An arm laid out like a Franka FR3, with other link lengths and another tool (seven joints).
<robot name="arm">
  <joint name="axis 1" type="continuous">
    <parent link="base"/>
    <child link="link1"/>
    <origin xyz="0 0 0.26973"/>
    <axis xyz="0 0 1"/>
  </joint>
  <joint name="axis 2" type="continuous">
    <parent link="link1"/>
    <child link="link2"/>
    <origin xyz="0 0 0" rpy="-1.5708 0 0"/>
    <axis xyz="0 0 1"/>
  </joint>
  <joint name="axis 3" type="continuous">
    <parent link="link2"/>
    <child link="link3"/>
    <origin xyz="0 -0.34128 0" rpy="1.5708 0 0"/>
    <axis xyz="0 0 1"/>
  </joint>
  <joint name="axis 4" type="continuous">
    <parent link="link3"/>
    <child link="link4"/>
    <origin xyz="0.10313 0 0" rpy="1.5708 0 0"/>
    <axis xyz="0 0 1"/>
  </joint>
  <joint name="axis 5" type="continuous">
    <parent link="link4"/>
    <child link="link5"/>
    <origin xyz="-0.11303 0.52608 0" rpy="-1.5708 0 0"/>
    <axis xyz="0 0 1"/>
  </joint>
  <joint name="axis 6" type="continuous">
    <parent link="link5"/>
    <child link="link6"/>
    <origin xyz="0 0 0" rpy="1.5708 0 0"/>
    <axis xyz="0 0 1"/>
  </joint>
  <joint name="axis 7" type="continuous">
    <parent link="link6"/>
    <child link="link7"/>
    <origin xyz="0.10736 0 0" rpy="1.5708 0 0"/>
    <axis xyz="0 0 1"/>
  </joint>
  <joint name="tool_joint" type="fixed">
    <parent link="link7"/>
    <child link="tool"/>
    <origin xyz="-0.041 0.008 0.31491" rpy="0 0.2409 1.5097"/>
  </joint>
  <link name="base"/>
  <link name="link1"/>
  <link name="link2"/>
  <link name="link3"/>
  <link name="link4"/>
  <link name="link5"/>
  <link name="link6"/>
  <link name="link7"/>
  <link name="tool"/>
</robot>
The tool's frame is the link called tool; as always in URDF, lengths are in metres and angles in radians. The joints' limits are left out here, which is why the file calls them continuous.
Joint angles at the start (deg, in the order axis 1, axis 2, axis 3, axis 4, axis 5, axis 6, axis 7):
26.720, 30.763, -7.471, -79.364, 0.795, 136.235, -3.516
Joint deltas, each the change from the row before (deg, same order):
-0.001, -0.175, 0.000, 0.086, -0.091, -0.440, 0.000
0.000, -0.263, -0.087, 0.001, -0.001, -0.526, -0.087
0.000, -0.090, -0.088, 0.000, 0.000, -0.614, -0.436
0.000, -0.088, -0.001, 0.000, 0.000, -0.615, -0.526
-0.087, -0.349, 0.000, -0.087, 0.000, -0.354, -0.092
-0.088, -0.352, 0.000, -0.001, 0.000, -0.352, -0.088
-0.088, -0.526, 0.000, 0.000, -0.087, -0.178, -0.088
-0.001, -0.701, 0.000, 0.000, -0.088, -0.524, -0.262
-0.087, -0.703, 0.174, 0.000, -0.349, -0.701, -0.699
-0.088, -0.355, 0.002, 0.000, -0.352, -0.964, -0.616
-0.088, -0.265, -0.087, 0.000, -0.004, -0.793, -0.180
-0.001, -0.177, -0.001, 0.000, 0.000, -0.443, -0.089
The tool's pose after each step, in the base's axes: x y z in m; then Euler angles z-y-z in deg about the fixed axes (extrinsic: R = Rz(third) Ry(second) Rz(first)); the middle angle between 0 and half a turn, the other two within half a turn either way. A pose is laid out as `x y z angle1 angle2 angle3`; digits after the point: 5 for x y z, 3 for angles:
0.93696 0.33151 0.18895 -126.529 147.630 -11.912
0.93563 0.32945 0.19178 -126.873 147.825 -12.228
0.93385 0.32691 0.19137 -127.772 148.162 -12.708
0.93162 0.32560 0.19085 -128.684 148.512 -13.043
0.93066 0.32350 0.19453 -128.782 148.596 -13.156
0.93012 0.32162 0.19934 -128.781 148.605 -13.182
0.93054 0.31985 0.20774 -128.522 148.289 -12.952
0.92920 0.31885 0.21795 -128.539 148.096 -12.733
0.92710 0.31760 0.22754 -129.338 147.890 -12.649
0.92446 0.31322 0.23051 -130.883 148.136 -13.446
0.92229 0.30913 0.23245 -131.580 148.534 -14.089
0.92057 0.30834 0.23398 -131.895 148.751 -14.306

